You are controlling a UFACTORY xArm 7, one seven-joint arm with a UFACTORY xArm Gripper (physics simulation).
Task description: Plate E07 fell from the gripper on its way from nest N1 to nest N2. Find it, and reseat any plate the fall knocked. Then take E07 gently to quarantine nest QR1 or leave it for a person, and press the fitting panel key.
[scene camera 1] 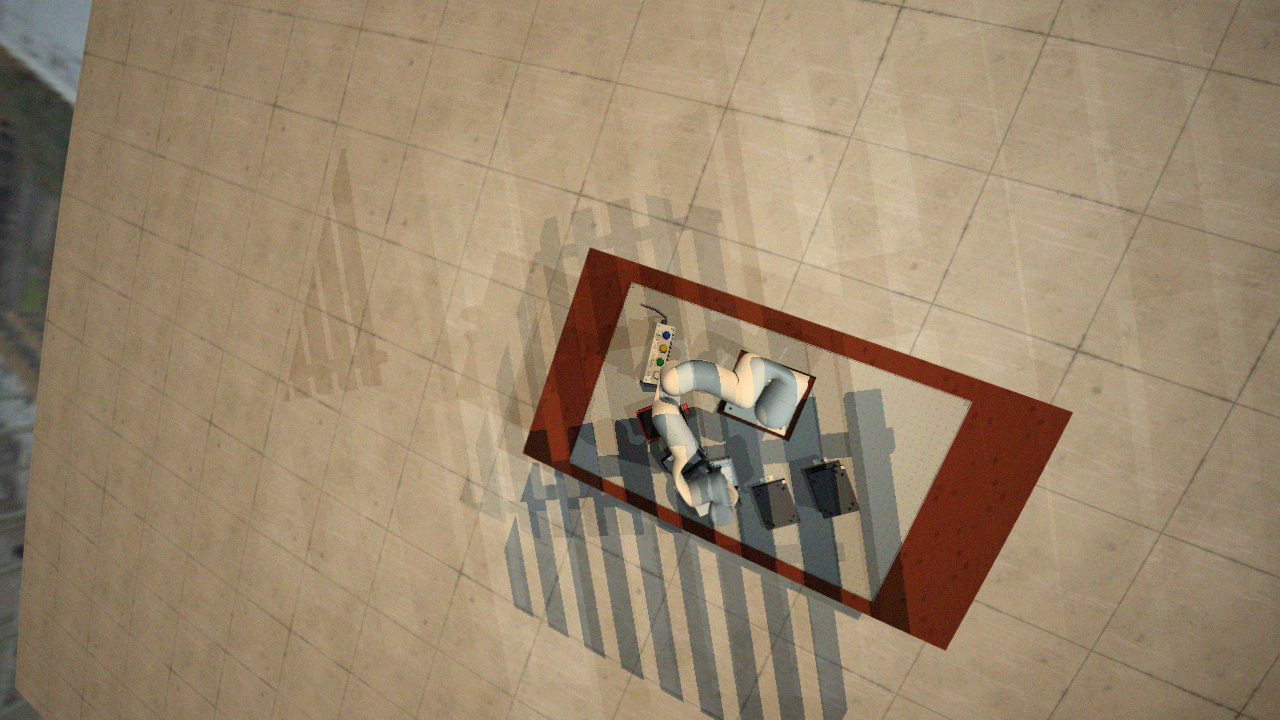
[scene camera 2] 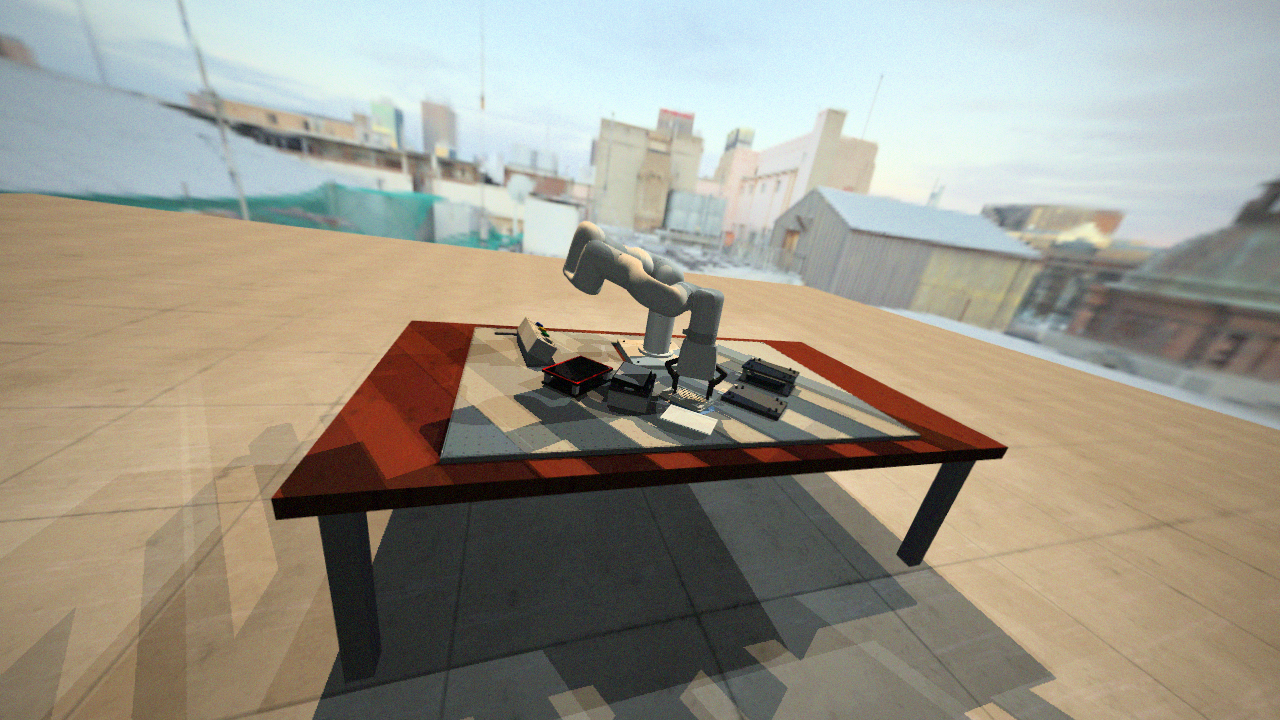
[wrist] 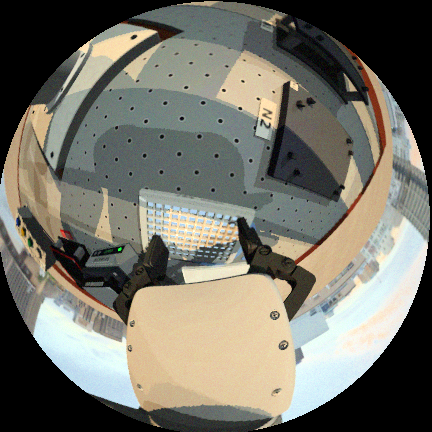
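Where they show: gripper, fingertip midpoint: (scene camera 1: 726, 478) (scene camera 2: 691, 394) (wrist: 198, 236); arm's base, origin of the base link: (scene camera 2: 655, 351).
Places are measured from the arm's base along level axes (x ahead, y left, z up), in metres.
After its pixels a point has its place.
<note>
A pale plate with a grid of wells (scene camera 1: 723, 469) {x 0.325, y 0.024, z -0.005 m} (scene camera 2: 687, 395) {x 0.344, y 0.038, z 0.000 m} (wrist: 192, 225) {x 0.334, y 0.046, z -0.005 m} is at the pegboard mat under my gripper; I cannot read an ID on it. My gripper (scene camera 2: 692, 385) {x 0.344, y 0.047, z 0.004 m} (wrist: 198, 236) {x 0.344, y 0.047, z 0.004 m} is open, with its fingers at opposite sides of the near part of the plate and nothing held. Nest N2 (scene camera 1: 775, 503) {x 0.324, y 0.240, z 0.000 m} (scene camera 2: 756, 400) {x 0.337, y 0.247, z 0.000 m} (wrist: 320, 137) {x 0.307, y 0.234, z 0.000 m} is a dark block with small posts, with no plate showing on it. A red-rimmed dark nest (scene camera 1: 647, 424) {x 0.331, y -0.302, z 0.026 m} (scene camera 2: 577, 369) {x 0.294, y -0.270, z 0.026 m} stands left of centre; its label is unreadable. The key panel (scene camera 1: 659, 353) {x 0.073, y -0.397, z 0.052 m} (scene camera 2: 535, 340) {x 0.192, y -0.398, z 0.061 m} (wrist: 33, 238) has coloured keys.
A flat white piece (scene camera 2: 687, 420) {x 0.474, y 0.009, z -0.006 m} (wrist: 215, 274) {x 0.437, y 0.020, z -0.006 m} lies in front of the plate. A grey device with a green light (scene camera 2: 633, 379) (wrist: 109, 256) stands between plate and red-rimmed nest. Another dark nest (scene camera 1: 830, 488) {x 0.162, y 0.343, z 0.040 m} (scene camera 2: 769, 374) {x 0.219, y 0.330, z 0.039 m} stands beyond N2. The arm base plate (wrist: 107, 65) is at the rear.
</note>
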